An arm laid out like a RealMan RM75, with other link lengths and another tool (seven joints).
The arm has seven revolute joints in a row. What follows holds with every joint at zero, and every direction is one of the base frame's. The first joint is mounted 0.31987 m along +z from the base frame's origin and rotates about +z. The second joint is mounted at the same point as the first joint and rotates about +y. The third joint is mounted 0.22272 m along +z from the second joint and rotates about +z. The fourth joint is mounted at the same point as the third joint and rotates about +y. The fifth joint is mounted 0.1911 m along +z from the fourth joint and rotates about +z. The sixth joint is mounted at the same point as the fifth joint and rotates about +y. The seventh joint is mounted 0.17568 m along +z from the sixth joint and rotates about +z. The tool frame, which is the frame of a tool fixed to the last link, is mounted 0.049 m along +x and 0.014 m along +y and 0.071 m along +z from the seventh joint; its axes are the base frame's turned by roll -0.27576, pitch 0 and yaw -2.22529 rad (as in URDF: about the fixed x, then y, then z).
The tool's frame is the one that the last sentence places.
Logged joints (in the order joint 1, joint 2, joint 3, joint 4, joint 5, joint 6, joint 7), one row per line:
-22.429 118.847 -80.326 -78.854 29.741 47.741 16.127
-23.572 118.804 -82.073 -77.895 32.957 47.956 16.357
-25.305 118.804 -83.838 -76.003 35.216 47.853 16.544
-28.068 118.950 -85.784 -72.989 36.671 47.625 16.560
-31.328 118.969 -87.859 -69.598 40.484 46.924 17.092
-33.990 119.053 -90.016 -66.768 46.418 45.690 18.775
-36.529 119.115 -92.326 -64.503 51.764 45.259 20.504
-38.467 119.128 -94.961 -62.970 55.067 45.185 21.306
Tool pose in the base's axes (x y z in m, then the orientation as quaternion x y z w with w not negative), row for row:
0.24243 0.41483 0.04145 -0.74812 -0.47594 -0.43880 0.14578
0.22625 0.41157 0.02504 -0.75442 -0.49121 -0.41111 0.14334
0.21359 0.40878 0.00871 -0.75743 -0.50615 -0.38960 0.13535
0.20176 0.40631 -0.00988 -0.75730 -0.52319 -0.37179 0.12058
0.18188 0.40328 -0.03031 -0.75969 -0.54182 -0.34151 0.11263
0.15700 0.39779 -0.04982 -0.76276 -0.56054 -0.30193 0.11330
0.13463 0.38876 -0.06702 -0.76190 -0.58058 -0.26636 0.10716
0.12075 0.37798 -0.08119 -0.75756 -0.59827 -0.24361 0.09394
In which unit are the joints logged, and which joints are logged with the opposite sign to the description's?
The joints are logged in degrees. Opposite sign: joint 1, joint 7.
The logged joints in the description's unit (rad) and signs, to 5 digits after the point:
0.39146 2.07427 -1.40195 -1.37626 0.51908 0.83324 -0.28147
0.41141 2.07352 -1.43244 -1.35952 0.57521 0.83699 -0.28548
0.44166 2.07352 -1.46325 -1.32650 0.61464 0.83519 -0.28875
0.48988 2.07607 -1.49721 -1.27390 0.64003 0.83121 -0.28903
0.54678 2.07640 -1.53343 -1.21471 0.70658 0.81898 -0.29831
0.59324 2.07787 -1.57108 -1.16532 0.81015 0.79744 -0.32769
0.63755 2.07895 -1.61139 -1.12579 0.90345 0.78992 -0.35786
0.67138 2.07918 -1.65738 -1.09903 0.96110 0.78863 -0.37186

